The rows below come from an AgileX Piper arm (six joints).
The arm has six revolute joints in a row. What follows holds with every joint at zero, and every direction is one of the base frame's. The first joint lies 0.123 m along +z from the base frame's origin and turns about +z. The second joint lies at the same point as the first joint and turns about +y. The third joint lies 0.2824 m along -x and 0.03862 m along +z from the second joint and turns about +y. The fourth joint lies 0.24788 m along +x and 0.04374 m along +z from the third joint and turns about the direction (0.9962, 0, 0.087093). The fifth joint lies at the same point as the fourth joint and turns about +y. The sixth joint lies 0.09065 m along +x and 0.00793 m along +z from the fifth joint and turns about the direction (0.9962, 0, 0.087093). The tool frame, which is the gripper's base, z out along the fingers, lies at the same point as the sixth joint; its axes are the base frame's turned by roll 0, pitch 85 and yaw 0 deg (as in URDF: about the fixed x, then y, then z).
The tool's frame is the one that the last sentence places.
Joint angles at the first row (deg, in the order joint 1, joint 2, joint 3, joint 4, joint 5, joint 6):
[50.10, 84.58, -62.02, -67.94, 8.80, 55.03]
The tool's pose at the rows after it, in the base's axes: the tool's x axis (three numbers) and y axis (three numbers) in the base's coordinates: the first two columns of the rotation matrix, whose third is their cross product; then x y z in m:
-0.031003 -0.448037 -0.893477 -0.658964 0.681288 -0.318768 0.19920 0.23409 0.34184
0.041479 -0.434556 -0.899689 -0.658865 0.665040 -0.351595 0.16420 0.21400 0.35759
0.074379 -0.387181 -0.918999 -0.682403 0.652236 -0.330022 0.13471 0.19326 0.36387
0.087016 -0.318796 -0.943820 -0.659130 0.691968 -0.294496 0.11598 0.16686 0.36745
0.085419 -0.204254 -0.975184 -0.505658 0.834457 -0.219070 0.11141 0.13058 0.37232
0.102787 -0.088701 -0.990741 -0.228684 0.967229 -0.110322 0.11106 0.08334 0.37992
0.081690 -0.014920 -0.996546 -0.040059 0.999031 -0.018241 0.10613 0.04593 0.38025
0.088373 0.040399 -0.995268 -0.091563 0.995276 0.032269 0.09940 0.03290 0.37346
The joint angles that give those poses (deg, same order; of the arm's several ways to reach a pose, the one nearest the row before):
[54.20, 77.09, -58.81, -69.95, 16.77, 54.89]
[58.87, 68.92, -54.52, -71.98, 20.24, 54.89]
[62.90, 61.42, -50.06, -72.09, 21.62, 55.82]
[66.02, 54.28, -45.70, -77.40, 25.44, 62.78]
[68.38, 47.87, -41.71, -88.50, 37.57, 76.86]
[69.58, 42.04, -39.32, -93.94, 55.70, 83.99]
[69.80, 37.08, -38.25, -92.45, 67.09, 84.21]
[69.81, 32.24, -35.74, -91.76, 64.27, 84.94]

